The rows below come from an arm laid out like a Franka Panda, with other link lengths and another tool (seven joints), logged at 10 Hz.
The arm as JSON. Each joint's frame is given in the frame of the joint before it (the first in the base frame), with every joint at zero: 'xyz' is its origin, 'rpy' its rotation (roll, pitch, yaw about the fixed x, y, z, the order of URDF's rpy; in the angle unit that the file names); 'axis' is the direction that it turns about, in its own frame. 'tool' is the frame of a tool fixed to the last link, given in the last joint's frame.
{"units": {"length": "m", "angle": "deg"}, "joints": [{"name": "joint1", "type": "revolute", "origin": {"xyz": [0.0, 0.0, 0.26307], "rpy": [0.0, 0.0, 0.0]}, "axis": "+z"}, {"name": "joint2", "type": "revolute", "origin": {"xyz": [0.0, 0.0, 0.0], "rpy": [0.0, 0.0, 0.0]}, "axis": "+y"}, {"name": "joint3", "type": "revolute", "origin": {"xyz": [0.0, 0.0, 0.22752], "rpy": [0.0, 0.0, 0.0]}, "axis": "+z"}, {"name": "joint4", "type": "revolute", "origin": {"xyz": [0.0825, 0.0, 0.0], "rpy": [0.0, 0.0, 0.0]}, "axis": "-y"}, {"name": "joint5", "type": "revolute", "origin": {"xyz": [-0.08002, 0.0, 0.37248], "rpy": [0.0, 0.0, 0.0]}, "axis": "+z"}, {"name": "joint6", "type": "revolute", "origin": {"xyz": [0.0, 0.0, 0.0], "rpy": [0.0, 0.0, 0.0]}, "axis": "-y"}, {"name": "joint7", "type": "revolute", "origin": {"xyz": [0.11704, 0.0, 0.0], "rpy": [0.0, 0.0, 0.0]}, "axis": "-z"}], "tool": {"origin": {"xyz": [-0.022, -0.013, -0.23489], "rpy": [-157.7, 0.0, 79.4]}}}
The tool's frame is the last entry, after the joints.
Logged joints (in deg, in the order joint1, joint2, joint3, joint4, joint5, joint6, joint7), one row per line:
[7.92 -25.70 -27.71 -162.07 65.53 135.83 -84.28]
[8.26 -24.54 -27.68 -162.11 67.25 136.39 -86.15]
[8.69 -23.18 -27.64 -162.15 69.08 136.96 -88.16]
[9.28 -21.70 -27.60 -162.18 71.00 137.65 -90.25]
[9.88 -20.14 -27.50 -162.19 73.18 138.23 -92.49]
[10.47 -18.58 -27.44 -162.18 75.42 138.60 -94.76]
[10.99 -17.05 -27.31 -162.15 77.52 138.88 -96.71]
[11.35 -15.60 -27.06 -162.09 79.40 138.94 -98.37]
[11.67 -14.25 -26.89 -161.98 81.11 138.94 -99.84]
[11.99 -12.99 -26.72 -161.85 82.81 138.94 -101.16]
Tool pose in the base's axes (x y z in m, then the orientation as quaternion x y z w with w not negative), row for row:
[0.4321 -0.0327 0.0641 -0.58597 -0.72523 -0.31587 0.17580]
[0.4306 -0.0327 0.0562 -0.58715 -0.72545 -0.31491 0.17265]
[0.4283 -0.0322 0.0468 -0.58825 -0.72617 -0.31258 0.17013]
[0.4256 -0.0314 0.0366 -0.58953 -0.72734 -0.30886 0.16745]
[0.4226 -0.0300 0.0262 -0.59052 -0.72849 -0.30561 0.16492]
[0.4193 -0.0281 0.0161 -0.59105 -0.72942 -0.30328 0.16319]
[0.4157 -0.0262 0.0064 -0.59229 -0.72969 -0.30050 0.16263]
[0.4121 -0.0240 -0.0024 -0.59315 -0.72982 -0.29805 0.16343]
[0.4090 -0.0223 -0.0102 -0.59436 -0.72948 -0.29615 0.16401]
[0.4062 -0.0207 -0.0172 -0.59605 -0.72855 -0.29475 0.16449]
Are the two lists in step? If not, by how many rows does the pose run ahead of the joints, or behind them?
They are in step.
